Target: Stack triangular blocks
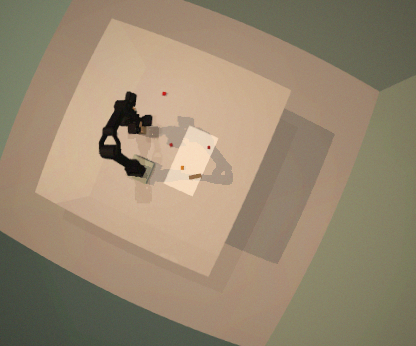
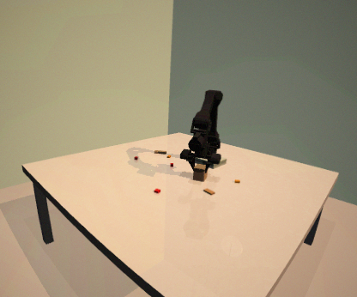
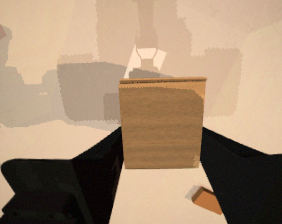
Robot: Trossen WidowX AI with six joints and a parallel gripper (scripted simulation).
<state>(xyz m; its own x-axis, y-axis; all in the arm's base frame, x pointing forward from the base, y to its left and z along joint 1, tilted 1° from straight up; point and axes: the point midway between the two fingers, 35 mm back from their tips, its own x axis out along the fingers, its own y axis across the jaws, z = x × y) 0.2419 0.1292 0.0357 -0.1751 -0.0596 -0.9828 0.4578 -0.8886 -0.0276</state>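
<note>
Right now the wooden triangular block is 10 mm ahead of my gripper tip and 10 mm above it. Round my gripper tip: brown piece 120 mm to the left, 70 mm ahead, 40 mm below.
</note>
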